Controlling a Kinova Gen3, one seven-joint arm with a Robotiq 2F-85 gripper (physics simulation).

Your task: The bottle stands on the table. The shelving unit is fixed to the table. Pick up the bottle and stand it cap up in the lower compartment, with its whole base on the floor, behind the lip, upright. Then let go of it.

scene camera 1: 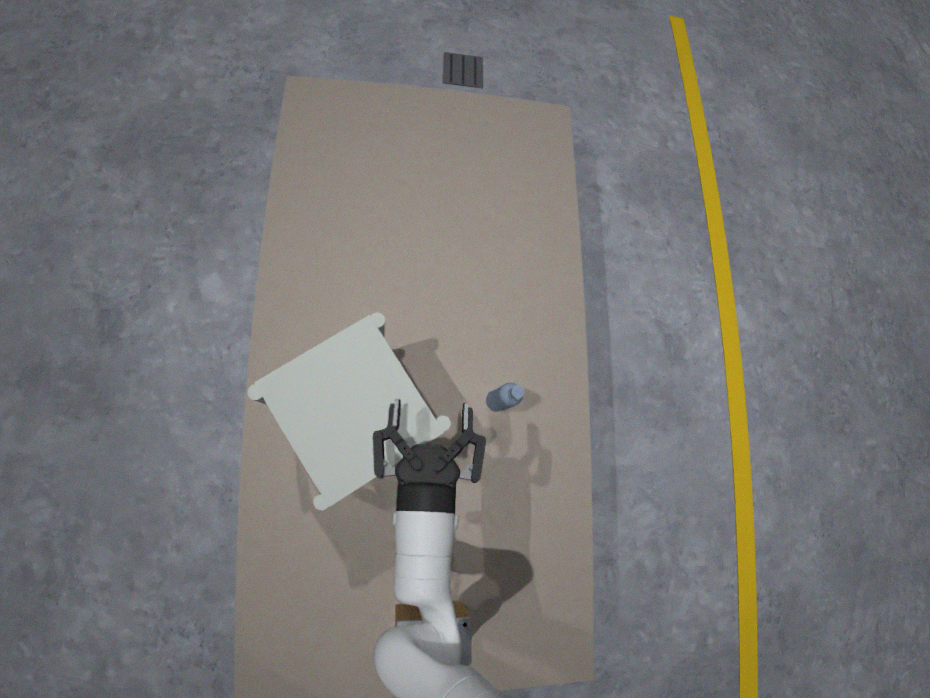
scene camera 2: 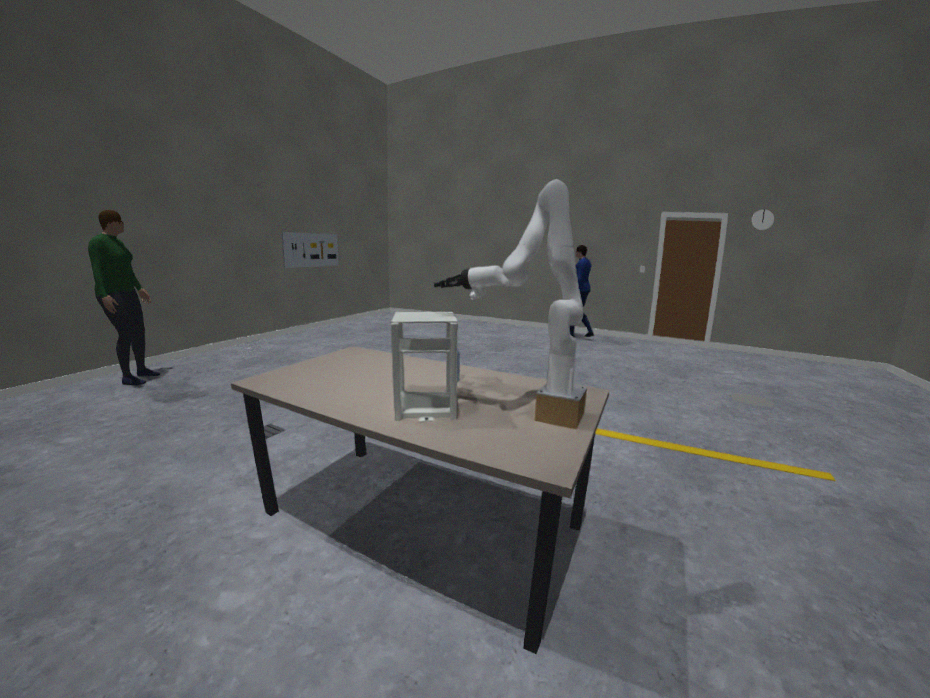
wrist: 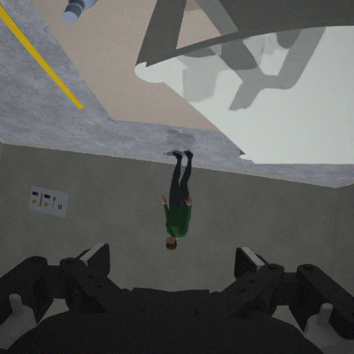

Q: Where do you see a pale shelving unit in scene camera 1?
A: At 329, 401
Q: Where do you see a blue-grey bottle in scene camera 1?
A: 508, 395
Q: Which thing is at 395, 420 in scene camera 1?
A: My gripper.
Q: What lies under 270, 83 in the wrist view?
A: A pale shelving unit.
